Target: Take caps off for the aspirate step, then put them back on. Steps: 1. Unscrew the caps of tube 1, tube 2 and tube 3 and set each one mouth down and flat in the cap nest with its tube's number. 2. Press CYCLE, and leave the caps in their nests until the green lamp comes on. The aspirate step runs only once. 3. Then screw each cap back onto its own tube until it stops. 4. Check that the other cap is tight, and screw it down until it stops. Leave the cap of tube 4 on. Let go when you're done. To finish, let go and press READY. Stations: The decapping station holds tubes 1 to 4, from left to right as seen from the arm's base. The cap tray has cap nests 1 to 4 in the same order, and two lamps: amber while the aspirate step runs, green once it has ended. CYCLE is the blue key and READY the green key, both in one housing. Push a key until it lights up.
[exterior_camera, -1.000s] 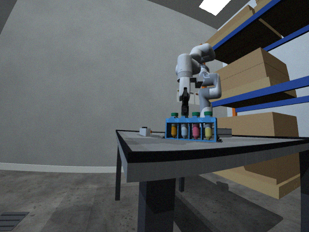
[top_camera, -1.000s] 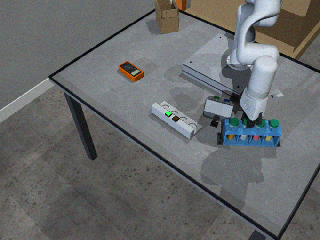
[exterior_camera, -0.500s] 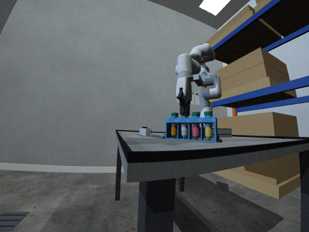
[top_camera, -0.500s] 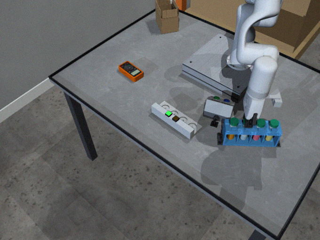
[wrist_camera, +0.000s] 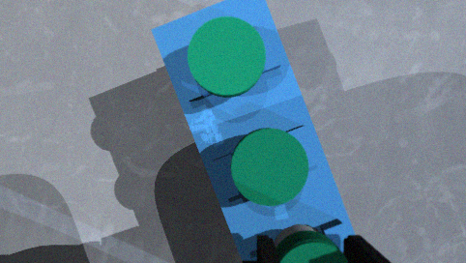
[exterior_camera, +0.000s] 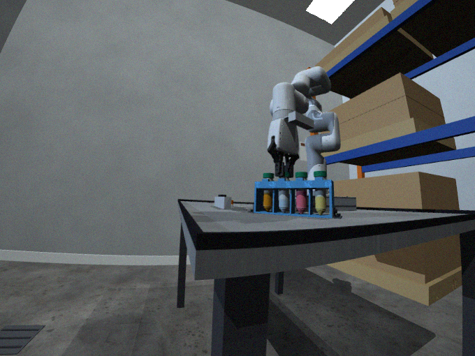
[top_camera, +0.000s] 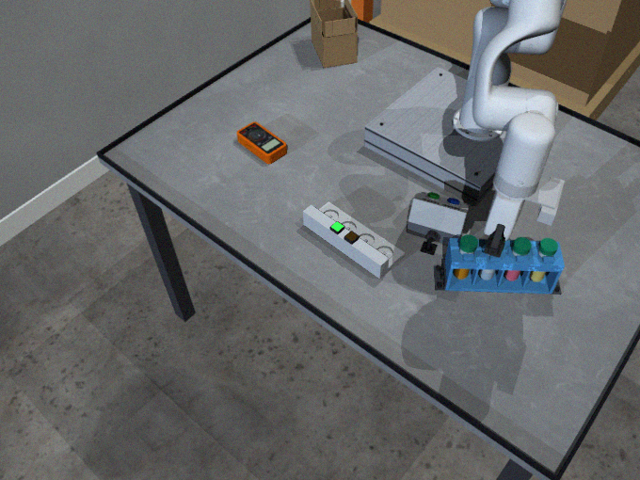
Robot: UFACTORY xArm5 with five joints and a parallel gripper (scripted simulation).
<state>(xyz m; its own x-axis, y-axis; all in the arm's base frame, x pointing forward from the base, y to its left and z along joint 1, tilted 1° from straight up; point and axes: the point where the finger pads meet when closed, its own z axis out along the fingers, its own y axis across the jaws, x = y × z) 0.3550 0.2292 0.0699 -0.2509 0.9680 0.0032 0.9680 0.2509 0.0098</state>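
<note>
Now: the threaded neck 1 cm below my hand. Round my hand: green key 8 cm behind, 19 cm to the right, 6 cm below; blue key 9 cm behind, 14 cm to the right, 6 cm below; key housing 7 cm behind, 16 cm to the right, 8 cm below.
</note>
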